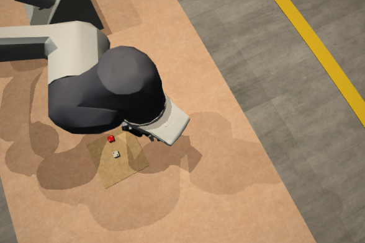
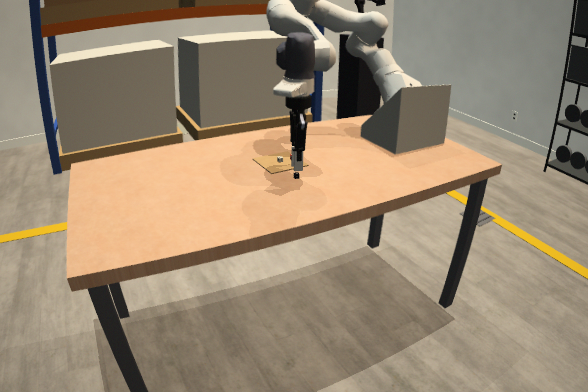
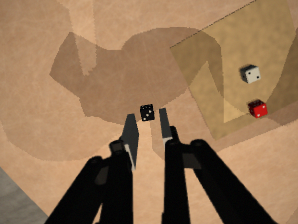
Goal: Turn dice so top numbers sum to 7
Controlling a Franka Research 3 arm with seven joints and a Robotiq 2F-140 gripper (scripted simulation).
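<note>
My gripper is now 6 cm above the black die. From my hand the other things lie so: red die (6 cm behind, 12 cm to the right, 5 cm below); then tan mat (2 cm behind, 13 cm to the right, 6 cm below); then white die (2 cm behind, 13 cm to the right, 5 cm below).
</note>
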